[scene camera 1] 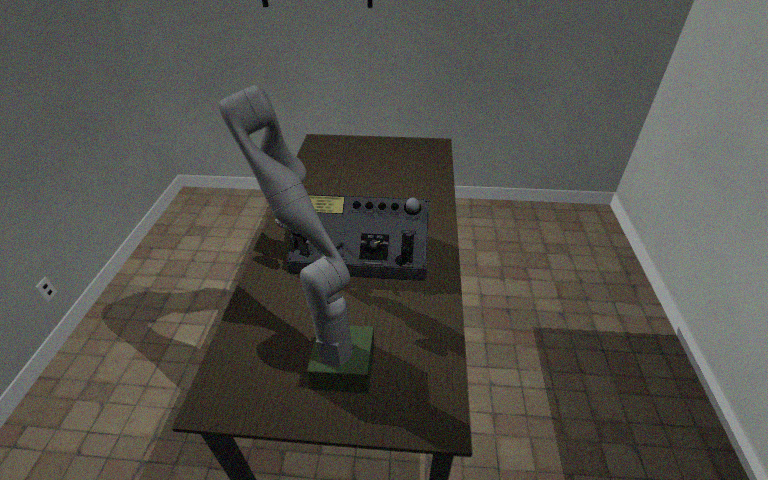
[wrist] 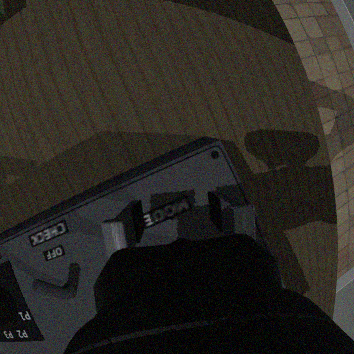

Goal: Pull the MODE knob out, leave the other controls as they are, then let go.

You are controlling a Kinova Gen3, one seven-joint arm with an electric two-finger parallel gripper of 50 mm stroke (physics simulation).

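Places are measured from the arm's base along level axes (x back, y right, z up), in centimetres.
Pixels of known places: gripper, fingertip midpoint: (scene camera 1: 303, 249) (wrist: 175, 209); arm's base at its link origin: (scene camera 1: 336, 351).
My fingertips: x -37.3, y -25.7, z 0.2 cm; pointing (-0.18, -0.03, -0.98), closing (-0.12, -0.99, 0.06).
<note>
Ahead of a thing's pixels: the offset from my fingertips to its top centre. "spot": to the spot under its first point.
The dark control panel (scene camera 1: 342, 225) (wrist: 187, 172) lies on the table. The MODE label @[dz -1.8, dx -0.8, dy +0.9 cm] (wrist: 167, 211) shows upside down near a panel corner in the wrist view. My gripper (scene camera 1: 299, 245) (wrist: 175, 209) is open and empty, with one finger on each side of the area by the MODE label. The MODE knob itself cannot be made out: the dark gripper body covers the area beside the label in the wrist view, and the arm and gripper crowd that end of the panel in the scene view.
A CHECK label @[dz -2.8, dx -0.7, dy +13.0 cm] (wrist: 48, 233) and a small bent lever (wrist: 72, 281) stand beside the gripper. The panel also carries a yellow plate @[spot: dz +6.5, dx -19.4, dy +3.0 cm] (scene camera 1: 328, 204), a row of dark round knobs, a pale ball-shaped knob @[spot: dz +10.0, dx -21.8, dy +34.6 cm] (scene camera 1: 412, 205), a recessed window @[spot: dz +1.9, dx -5.8, dy +24.7 cm] (scene camera 1: 374, 246) and a slotted lever @[dz +6.8, dx -3.7, dy +36.9 cm] (scene camera 1: 406, 247).
</note>
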